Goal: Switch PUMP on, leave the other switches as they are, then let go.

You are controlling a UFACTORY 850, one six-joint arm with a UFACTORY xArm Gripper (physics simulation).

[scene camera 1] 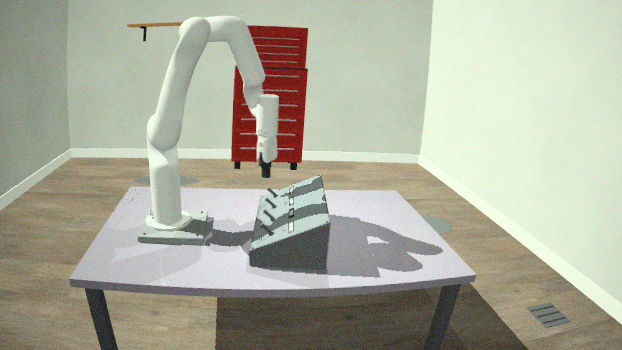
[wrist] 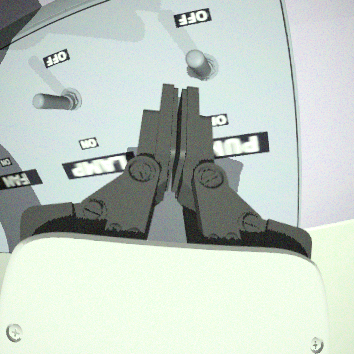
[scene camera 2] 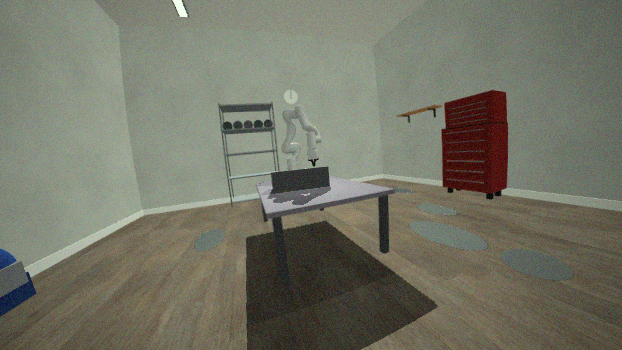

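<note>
The sloped switch box [scene camera 1: 290, 250] [scene camera 2: 300, 180] [wrist: 265, 90] stands on the table. The PUMP lever [scene camera 1: 272, 192] [wrist: 198, 61] is at the box's far end in scene camera 1 and leans toward its OFF label [wrist: 193, 17]. The PUMP label [wrist: 252, 144] and its ON label [wrist: 220, 120] are partly hidden by a finger. The LAMP lever [scene camera 1: 270, 202] [wrist: 52, 101] is beside it, and its tilt looks similar in scene camera 1. My gripper [scene camera 1: 266, 175] [scene camera 2: 313, 164] [wrist: 176, 106] is shut and empty, above the panel. In the wrist view its tips are just label-side and left of the PUMP lever, apart from it.
The FAN label [wrist: 19, 179] shows at the left of the wrist view. Two more levers [scene camera 1: 268, 215] [scene camera 1: 267, 229] stand toward the near end of the box. The table [scene camera 1: 150, 280] [scene camera 2: 350, 196] carries the arm's base. A red tool cabinet [scene camera 1: 270, 82] [scene camera 2: 475, 145] stands beyond the table.
</note>
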